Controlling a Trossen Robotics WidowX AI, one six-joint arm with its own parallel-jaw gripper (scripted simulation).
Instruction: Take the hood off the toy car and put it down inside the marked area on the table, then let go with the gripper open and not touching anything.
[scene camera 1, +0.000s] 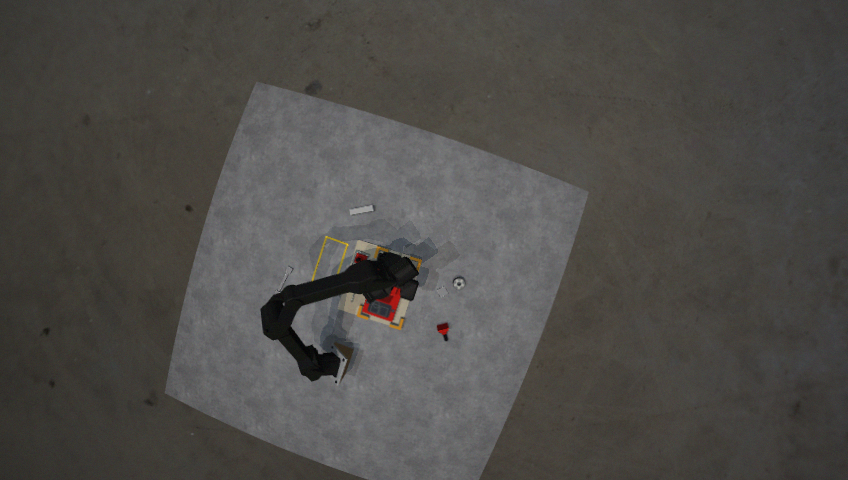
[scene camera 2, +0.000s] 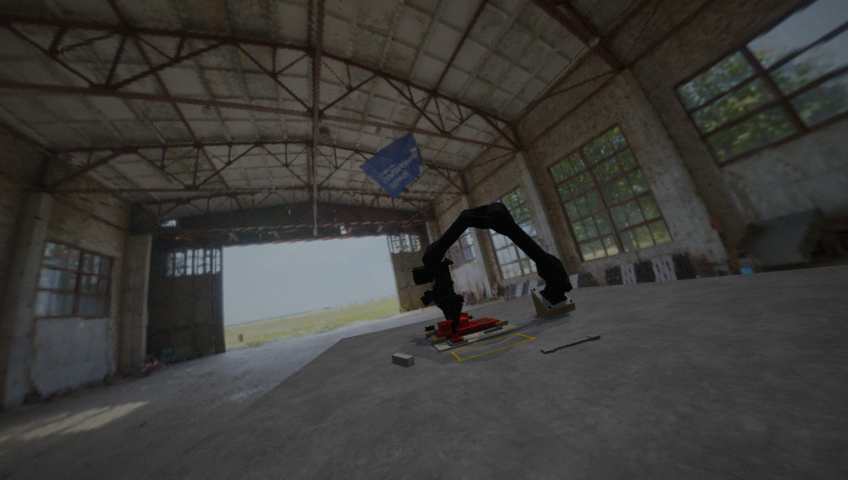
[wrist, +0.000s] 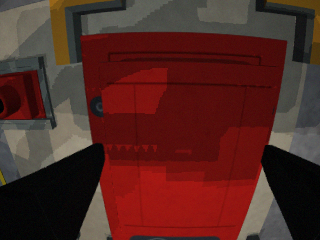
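Observation:
Scene camera 2 shows the gripper (scene camera 2: 453, 325), which is open and holds nothing. In the wrist view there's a red hood (wrist: 185, 137), and you get the gripper (wrist: 184, 153) there as well.

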